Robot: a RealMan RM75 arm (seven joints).
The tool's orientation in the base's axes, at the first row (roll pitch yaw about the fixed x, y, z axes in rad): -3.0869, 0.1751, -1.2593
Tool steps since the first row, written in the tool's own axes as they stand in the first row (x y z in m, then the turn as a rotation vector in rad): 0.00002, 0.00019, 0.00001, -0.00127, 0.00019, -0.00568; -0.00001, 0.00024, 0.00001, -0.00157, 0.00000, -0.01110; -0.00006, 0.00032, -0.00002, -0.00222, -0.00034, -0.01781; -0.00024, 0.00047, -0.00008, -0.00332, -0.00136, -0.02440; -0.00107, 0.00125, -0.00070, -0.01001, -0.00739, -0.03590; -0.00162, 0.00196, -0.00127, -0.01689, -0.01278, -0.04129; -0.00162, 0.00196, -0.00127, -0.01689, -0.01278, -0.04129; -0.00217, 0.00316, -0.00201, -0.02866, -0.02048, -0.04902; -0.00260, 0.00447, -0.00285, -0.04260, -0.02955, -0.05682; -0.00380, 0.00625, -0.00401, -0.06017, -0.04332, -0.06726; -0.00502, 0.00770, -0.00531, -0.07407, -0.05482, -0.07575
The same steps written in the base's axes. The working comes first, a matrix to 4 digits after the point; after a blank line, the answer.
The tool's axes in the first row as the columns of a matrix, in the base's axes (used below as rounded here):
0.3018, -0.9534, -0.0013
-0.9373, -0.2970, 0.1823
-0.1742, -0.0538, -0.9832

-0.00018, -0.00007, -0.00002, -0.00056, 0.00010, 0.00580; -0.00023, -0.00006, -0.00002, -0.00046, -0.00055, 0.01119; -0.00032, -0.00004, 0.00001, -0.00032, -0.00106, 0.01792; -0.00052, 0.00007, 0.00010, 0.00033, -0.00093, 0.02464; -0.00151, 0.00050, 0.00081, 0.00407, 0.00503, 0.03744; -0.00236, 0.00070, 0.00143, 0.00714, 0.01210, 0.04423; -0.00236, 0.00070, 0.00143, 0.00714, 0.01210, 0.04423; -0.00367, 0.00073, 0.00218, 0.01094, 0.02401, 0.05429; -0.00504, 0.00059, 0.00301, 0.01539, 0.03835, 0.06488; -0.00710, 0.00097, 0.00427, 0.02323, 0.05700, 0.07894; -0.00885, 0.00145, 0.00568, 0.03001, 0.07190, 0.09033
